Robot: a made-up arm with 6 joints.
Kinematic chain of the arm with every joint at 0, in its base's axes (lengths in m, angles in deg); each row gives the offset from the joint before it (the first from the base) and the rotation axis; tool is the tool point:
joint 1: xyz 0 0 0.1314 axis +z
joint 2: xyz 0 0.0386 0 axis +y
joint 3: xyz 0 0 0.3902 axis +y
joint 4: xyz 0 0 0.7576 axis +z
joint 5: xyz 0 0 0 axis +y
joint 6: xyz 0 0 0.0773 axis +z
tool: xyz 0 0 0
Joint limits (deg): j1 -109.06..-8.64 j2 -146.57..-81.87 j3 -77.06..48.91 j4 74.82..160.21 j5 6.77..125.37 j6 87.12..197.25
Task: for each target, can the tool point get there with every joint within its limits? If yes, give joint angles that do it. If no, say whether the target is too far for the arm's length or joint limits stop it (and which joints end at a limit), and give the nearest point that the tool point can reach.
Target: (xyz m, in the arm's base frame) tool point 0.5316 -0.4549 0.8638
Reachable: no: joint limits stop it (at a limit: joint 1, joint 2, joint 3, joint 4) | nearest point 0.3442 0.6865 0.7961 | short by 1.159 m
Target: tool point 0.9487 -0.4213 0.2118
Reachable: no: joint limits stop it (at a limit: joint 2, joint 3, joint 4) | nearest point 0.3258 -0.1447 -0.6837 | short by 1.125 m
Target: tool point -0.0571 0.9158 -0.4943
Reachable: yes | joints -79.22 -105.00 -29.22 93.03 96.96 139.57
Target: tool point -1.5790 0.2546 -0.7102
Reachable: no: too far | nearest point -1.0652 0.2040 -0.4389 | short by 0.583 m
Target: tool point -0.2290 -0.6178 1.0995
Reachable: no: joint limits stop it (at a limit: joint 1, joint 2, joint 3, joint 4, joint 5) | nearest point -0.8216 0.1728 0.8880 | short by 1.010 m
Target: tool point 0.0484 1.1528 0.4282
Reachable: yes | joints -87.99 -88.35 20.51 113.94 45.32 107.82
